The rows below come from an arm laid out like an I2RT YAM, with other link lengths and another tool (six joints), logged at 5 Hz.
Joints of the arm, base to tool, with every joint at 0 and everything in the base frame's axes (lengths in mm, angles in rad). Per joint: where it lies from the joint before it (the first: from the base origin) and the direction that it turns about. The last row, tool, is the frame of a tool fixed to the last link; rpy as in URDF.
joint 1: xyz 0.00 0.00 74.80 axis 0 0 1
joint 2: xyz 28.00 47.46 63.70 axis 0 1 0
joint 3: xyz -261.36 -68.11 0.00 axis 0 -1 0
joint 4: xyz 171.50 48.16 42.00 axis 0 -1 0
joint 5: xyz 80.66 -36.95 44.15 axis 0 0 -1
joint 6: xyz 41.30 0.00 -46.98 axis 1 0 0
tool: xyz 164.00 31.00 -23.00 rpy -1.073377 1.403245 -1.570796
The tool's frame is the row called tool.
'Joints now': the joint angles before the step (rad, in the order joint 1, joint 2, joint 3, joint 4, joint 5, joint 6). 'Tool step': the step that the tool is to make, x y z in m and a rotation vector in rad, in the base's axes. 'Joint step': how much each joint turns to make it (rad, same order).
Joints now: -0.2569 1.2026 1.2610 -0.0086 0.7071 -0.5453
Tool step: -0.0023 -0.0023 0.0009 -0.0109 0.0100 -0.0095
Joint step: -0.0048 -0.0008 0.0001 0.0037 0.0041 -0.0176
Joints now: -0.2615 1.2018 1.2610 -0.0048 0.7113 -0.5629
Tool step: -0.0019 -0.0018 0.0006 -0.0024 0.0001 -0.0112
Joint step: -0.0017 0.0001 -0.0001 0.0032 0.0094 -0.0038
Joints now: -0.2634 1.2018 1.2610 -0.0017 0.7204 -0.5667
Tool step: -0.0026 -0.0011 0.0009 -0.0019 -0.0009 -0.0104
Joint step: 0.0001 -0.0032 -0.0002 0.0003 0.0104 -0.0030
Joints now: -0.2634 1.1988 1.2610 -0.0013 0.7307 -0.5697
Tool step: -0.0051 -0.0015 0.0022 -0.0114 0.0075 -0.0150
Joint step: 0.0000 -0.0084 -0.0003 0.0002 0.0141 -0.0188
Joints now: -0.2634 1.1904 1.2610 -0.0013 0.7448 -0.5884
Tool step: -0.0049 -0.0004 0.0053 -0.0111 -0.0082 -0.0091
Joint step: 0.0001 -0.0122 0.0001 0.0071 0.0085 -0.0127
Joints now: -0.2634 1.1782 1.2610 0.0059 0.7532 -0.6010
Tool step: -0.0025 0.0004 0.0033 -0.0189 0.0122 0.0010
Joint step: 0.0002 -0.0082 0.0000 0.0048 -0.0028 -0.0291
